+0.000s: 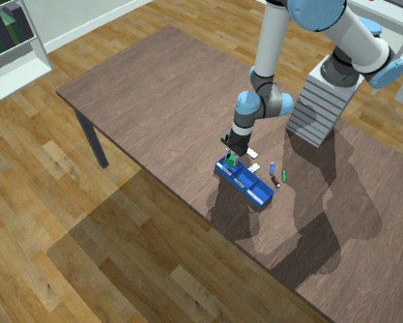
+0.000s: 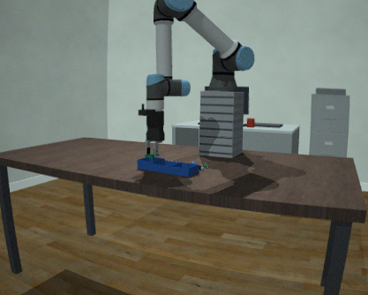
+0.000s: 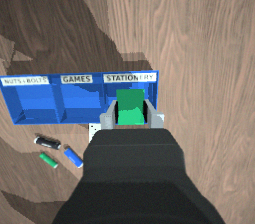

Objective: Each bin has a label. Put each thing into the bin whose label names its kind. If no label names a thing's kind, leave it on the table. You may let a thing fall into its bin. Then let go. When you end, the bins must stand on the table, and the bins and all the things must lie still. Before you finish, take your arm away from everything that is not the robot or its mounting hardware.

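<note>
My hand is 8 cm to the right of the blue three-part bin, 5 cm above it and 1 cm short of it. Round my hand: blue cylinder: 13 cm to the left, 13 cm behind, 6 cm below; then black cylinder: 18 cm to the left, 9 cm behind, 6 cm below; then green block: 1 cm below.
</note>
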